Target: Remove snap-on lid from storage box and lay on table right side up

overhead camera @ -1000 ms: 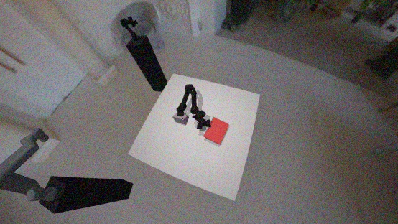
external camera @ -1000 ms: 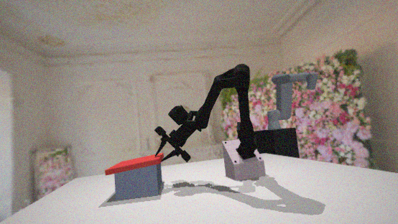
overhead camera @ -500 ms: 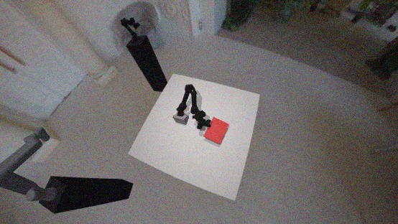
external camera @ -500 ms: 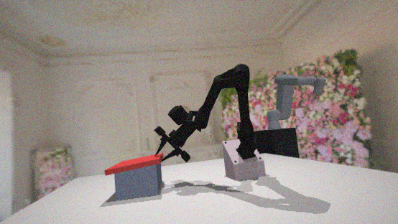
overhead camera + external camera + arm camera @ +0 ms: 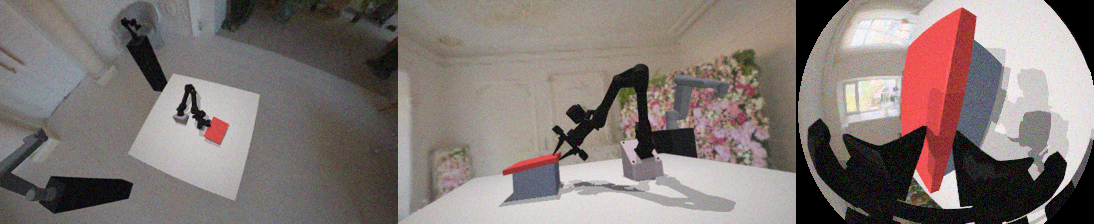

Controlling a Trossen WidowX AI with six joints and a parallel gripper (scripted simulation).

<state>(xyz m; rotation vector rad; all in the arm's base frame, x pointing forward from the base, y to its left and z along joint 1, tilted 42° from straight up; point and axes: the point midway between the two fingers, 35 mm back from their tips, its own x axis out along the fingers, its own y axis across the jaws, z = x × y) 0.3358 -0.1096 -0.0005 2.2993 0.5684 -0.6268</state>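
The red lid is 7 cm ahead of my gripper tip and 2 cm to the right of it. Round my gripper tip: storage box 7 cm ahead, 2 cm to the right, 6 cm below.
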